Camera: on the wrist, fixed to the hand. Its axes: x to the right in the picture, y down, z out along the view.
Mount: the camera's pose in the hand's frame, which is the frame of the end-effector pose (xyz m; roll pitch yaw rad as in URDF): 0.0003 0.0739 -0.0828 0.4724 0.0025 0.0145
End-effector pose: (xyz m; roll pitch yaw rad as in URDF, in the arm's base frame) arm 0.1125 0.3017 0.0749 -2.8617 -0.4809 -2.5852
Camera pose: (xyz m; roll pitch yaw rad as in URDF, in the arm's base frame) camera 0.0859 0.3957 0.1275 -2.3817 -0.4792 -2.6017
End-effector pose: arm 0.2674 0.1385 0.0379 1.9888 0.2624 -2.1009
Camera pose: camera 0.2934 0.0925 0.1355 2.4602 0.2481 -2.1046
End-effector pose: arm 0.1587 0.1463 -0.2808 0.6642 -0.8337 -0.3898
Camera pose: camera 0.2138 0.2417 -0.2938 1.1222 -0.8406 -0.3704
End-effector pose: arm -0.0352 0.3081 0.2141 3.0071 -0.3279 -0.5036
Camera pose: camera -0.0909 0.2678 0.3013 -2.7989 -0.3323 -0.5184
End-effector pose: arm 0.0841 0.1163 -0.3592 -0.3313 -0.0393 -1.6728
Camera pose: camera 0.1264 0.1076 -0.4614 0.1406 -0.0322 -1.6599
